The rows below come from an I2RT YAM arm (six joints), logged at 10 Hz.
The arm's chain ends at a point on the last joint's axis. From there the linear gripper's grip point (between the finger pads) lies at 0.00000 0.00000 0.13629 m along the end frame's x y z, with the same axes.
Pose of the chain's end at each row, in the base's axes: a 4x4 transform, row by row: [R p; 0 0 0 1], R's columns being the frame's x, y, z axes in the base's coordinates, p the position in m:
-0.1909, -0.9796, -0.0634, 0.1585; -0.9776, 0.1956, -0.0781, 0.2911; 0.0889, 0.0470, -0.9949, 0.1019; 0, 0, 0, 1
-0.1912, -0.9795, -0.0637, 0.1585; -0.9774, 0.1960, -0.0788, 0.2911; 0.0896, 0.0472, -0.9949, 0.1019; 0, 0, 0, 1
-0.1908, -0.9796, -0.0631, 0.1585; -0.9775, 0.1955, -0.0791, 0.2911; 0.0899, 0.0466, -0.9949, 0.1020; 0, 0, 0, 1
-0.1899, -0.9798, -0.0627, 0.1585; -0.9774, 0.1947, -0.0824, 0.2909; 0.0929, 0.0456, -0.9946, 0.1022; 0, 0, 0, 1
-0.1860, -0.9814, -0.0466, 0.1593; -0.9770, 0.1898, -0.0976, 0.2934; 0.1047, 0.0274, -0.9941, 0.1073; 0, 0, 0, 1
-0.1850, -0.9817, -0.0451, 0.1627; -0.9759, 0.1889, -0.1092, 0.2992; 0.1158, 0.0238, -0.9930, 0.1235; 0, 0, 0, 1
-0.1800, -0.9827, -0.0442, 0.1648; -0.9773, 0.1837, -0.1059, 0.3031; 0.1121, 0.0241, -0.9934, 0.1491; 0, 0, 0, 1
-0.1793, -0.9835, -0.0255, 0.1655; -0.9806, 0.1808, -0.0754, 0.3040; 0.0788, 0.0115, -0.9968, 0.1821; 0, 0, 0, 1
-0.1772, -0.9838, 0.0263, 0.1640; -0.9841, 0.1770, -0.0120, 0.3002; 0.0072, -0.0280, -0.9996, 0.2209; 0, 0, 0, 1
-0.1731, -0.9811, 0.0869, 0.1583; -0.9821, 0.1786, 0.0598, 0.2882; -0.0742, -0.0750, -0.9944, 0.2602; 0, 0, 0, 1
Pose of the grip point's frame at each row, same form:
-0.1909, -0.9796, -0.0634, 0.1499; -0.9776, 0.1956, -0.0781, 0.2805; 0.0889, 0.0470, -0.9949, -0.0337; 0, 0, 0, 1
-0.1912, -0.9795, -0.0637, 0.1498; -0.9774, 0.1960, -0.0788, 0.2804; 0.0896, 0.0472, -0.9949, -0.0337; 0, 0, 0, 1
-0.1908, -0.9796, -0.0631, 0.1499; -0.9775, 0.1955, -0.0791, 0.2803; 0.0899, 0.0466, -0.9949, -0.0336; 0, 0, 0, 1
-0.1899, -0.9798, -0.0627, 0.1500; -0.9774, 0.1947, -0.0824, 0.2797; 0.0929, 0.0456, -0.9946, -0.0334; 0, 0, 0, 1
-0.1860, -0.9814, -0.0466, 0.1529; -0.9770, 0.1898, -0.0976, 0.2801; 0.1047, 0.0274, -0.9941, -0.0282; 0, 0, 0, 1
-0.1850, -0.9817, -0.0451, 0.1566; -0.9759, 0.1889, -0.1092, 0.2843; 0.1158, 0.0238, -0.9930, -0.0118; 0, 0, 0, 1
-0.1800, -0.9827, -0.0442, 0.1588; -0.9773, 0.1837, -0.1059, 0.2887; 0.1121, 0.0241, -0.9934, 0.0137; 0, 0, 0, 1
-0.1793, -0.9835, -0.0255, 0.1620; -0.9806, 0.1808, -0.0754, 0.2937; 0.0788, 0.0115, -0.9968, 0.0462; 0, 0, 0, 1
-0.1772, -0.9838, 0.0263, 0.1676; -0.9841, 0.1770, -0.0120, 0.2986; 0.0072, -0.0280, -0.9996, 0.0847; 0, 0, 0, 1
-0.1731, -0.9811, 0.0869, 0.1701; -0.9821, 0.1786, 0.0598, 0.2964; -0.0742, -0.0750, -0.9944, 0.1247; 0, 0, 0, 1

